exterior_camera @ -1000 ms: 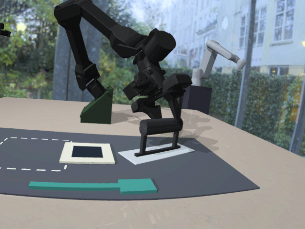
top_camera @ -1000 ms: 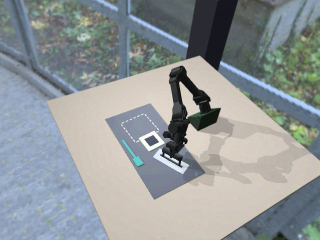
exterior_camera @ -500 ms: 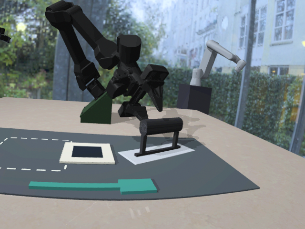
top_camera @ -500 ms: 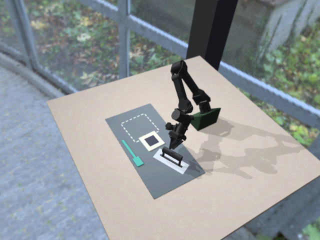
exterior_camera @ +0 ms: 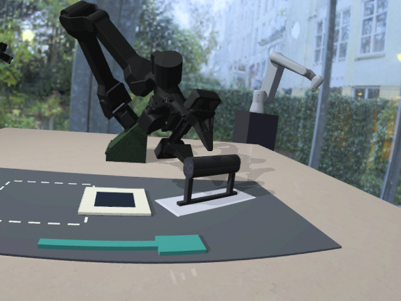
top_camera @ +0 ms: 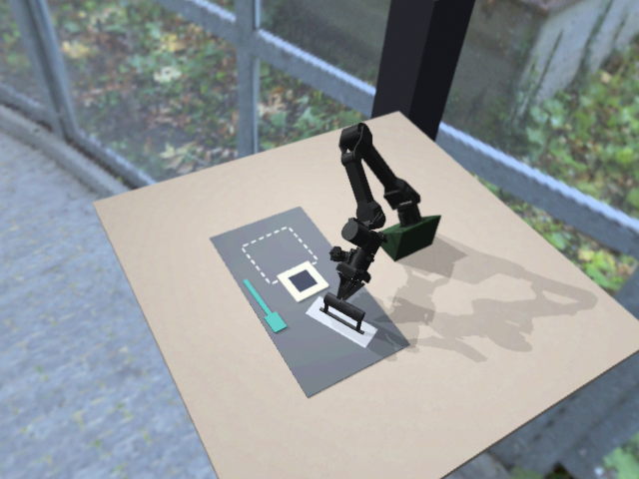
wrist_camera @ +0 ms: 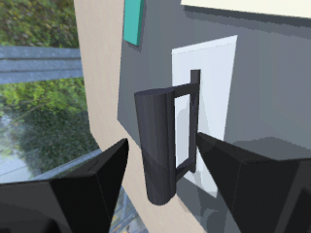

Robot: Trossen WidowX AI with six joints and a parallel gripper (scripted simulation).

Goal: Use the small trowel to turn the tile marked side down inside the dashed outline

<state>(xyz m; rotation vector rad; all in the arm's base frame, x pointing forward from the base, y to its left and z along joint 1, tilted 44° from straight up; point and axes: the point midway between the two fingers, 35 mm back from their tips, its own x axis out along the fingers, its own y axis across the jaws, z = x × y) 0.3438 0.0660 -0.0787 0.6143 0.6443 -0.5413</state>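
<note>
Now: the tile 20 mm ahead of my gripper tip, 160 mm to the right of it and 70 mm below it. Round my gripper tip: teal arrow mark: 170 mm ahead, 130 mm to the right, 70 mm below; grey mat: 30 mm ahead, 140 mm to the right, 100 mm below.
</note>
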